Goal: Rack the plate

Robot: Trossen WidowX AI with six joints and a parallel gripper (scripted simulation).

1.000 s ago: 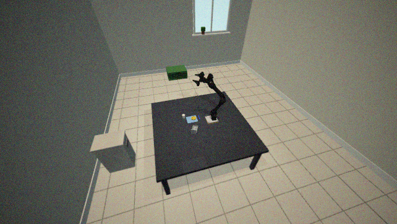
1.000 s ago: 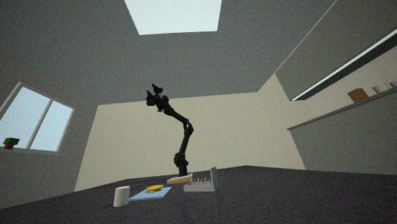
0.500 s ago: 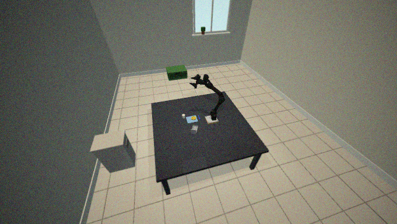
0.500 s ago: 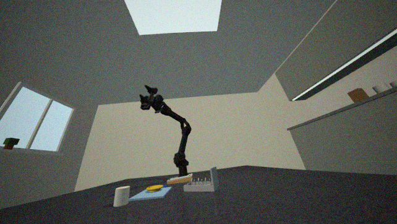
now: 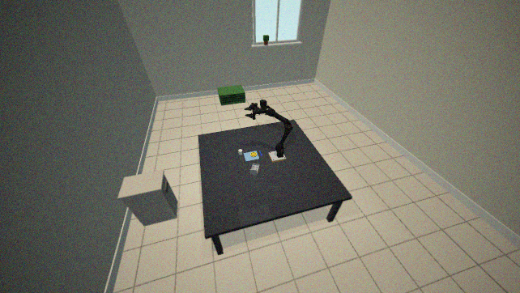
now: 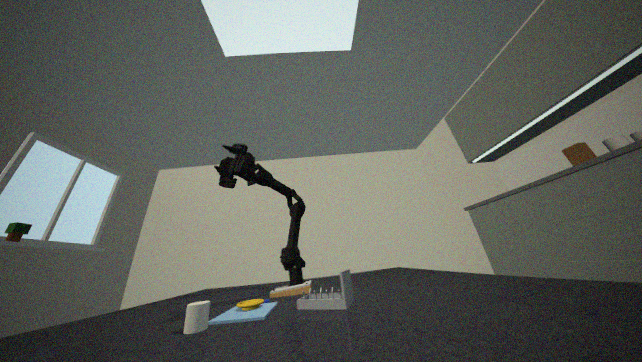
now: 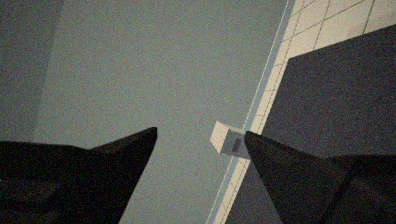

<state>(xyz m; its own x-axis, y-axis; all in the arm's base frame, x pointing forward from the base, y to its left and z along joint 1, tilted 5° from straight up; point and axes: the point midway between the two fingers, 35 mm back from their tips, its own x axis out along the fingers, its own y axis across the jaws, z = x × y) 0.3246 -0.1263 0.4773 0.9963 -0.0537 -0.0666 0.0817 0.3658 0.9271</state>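
The yellow plate lies 470 mm below my gripper tip, 110 mm to the left of it and 70 mm behind it. Also, from my gripper tip: blue mat (490 mm below, 120 mm to the left, 40 mm behind); dish rack (470 mm below, 330 mm to the left, 60 mm behind); white cup (470 mm below, 70 mm ahead, 60 mm to the left).
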